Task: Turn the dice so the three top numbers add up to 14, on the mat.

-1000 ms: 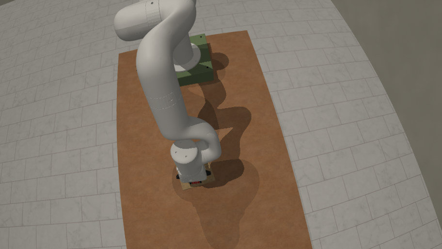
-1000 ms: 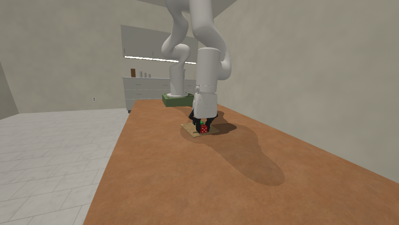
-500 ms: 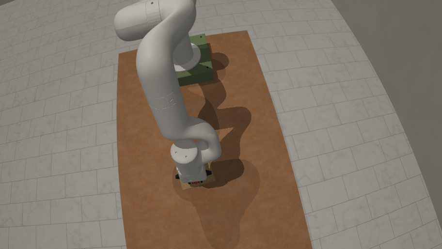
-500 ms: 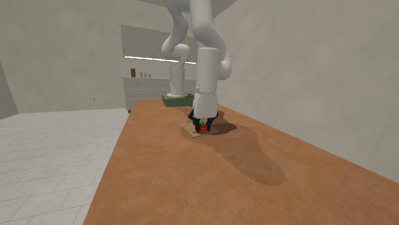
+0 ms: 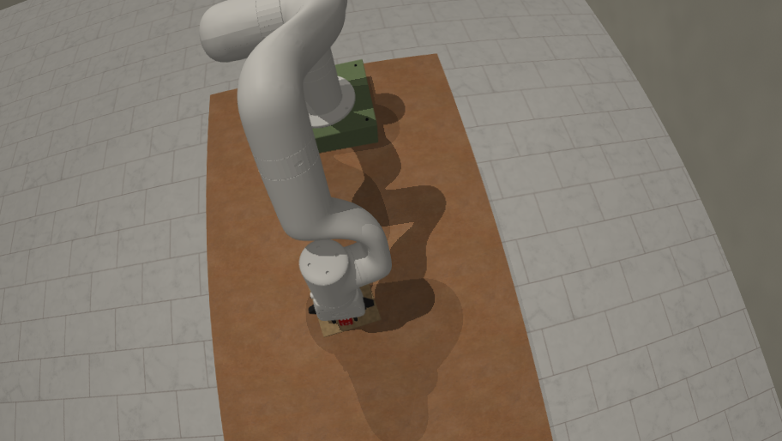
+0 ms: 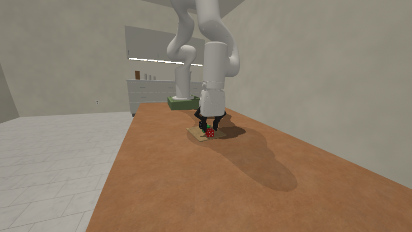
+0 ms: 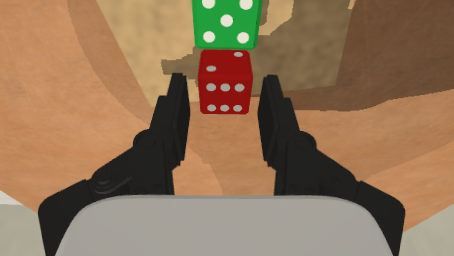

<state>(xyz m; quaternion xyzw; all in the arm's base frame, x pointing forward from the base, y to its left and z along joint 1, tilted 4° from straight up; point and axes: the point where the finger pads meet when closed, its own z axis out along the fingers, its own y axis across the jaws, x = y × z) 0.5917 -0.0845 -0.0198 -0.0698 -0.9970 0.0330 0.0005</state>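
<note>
Now: the red die 3 cm below my hand. From my hand the other things lie so: black die (9 cm behind, 3 cm below, 1 cm to the left); green die (4 cm behind, 3 cm below, 1 cm to the left); tan square mat (5 cm below, 4 cm behind, 1 cm to the left).
</note>
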